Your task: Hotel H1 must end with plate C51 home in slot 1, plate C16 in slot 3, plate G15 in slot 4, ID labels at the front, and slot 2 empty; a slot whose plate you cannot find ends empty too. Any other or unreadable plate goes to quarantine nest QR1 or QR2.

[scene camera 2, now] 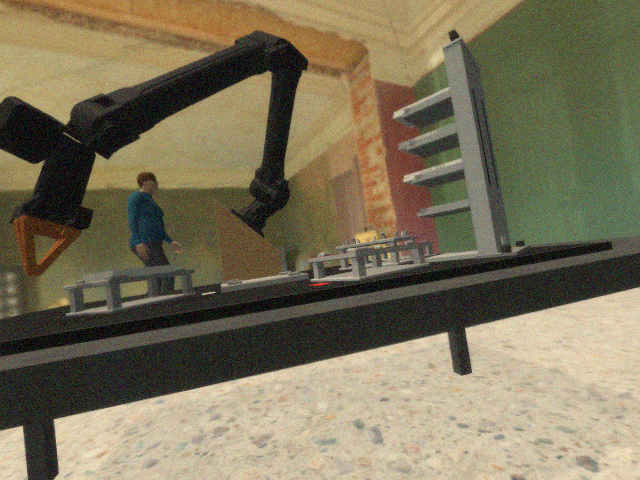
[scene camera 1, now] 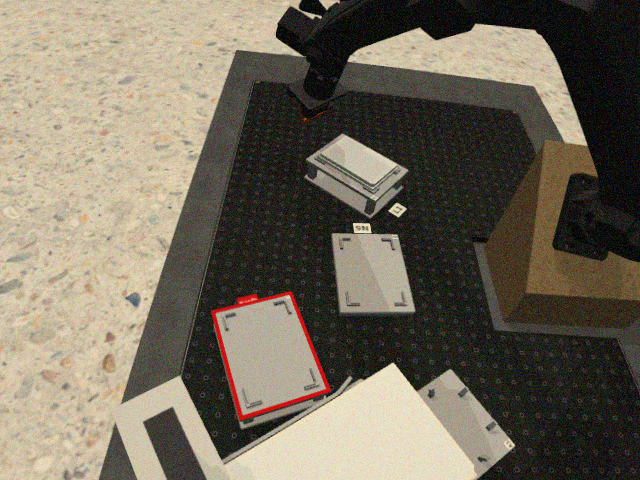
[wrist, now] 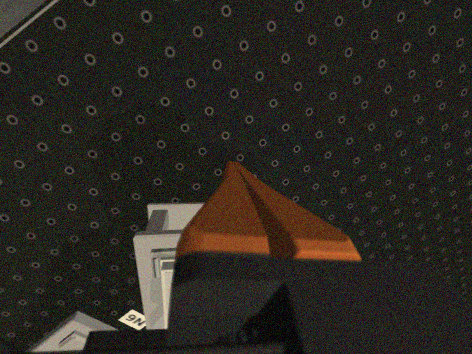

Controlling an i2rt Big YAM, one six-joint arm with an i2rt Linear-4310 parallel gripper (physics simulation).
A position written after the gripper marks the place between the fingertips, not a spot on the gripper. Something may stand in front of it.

Observation:
The gripper (scene camera 2: 33, 275) is shut, with nothing in its grasp. Further things: a grey nest (scene camera 1: 371, 280).
The gripper shows as well in the wrist view (wrist: 230, 170). The grey nest is seen too in scene camera 2 (scene camera 2: 284, 277) and in the wrist view (wrist: 77, 326).

